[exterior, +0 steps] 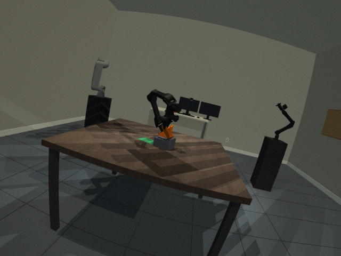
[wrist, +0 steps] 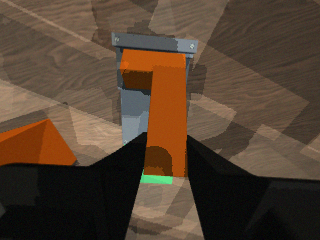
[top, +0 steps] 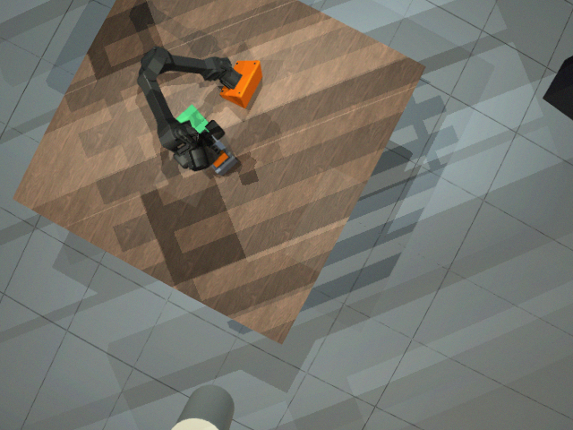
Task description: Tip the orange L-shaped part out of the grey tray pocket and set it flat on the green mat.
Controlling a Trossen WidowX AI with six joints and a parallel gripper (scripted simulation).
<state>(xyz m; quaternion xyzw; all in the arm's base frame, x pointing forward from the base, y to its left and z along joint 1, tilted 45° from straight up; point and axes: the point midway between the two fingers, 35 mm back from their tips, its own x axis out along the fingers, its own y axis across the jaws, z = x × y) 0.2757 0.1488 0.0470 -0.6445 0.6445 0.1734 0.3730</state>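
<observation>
My gripper tip is 160 mm above the green mat, 140 mm to the left of it and 50 mm past it. Round my gripper tip: orange L-shaped part 30 mm to the left, 30 mm below, 10 mm behind; then tray 160 mm below, 10 mm to the left, 10 mm behind.
</observation>
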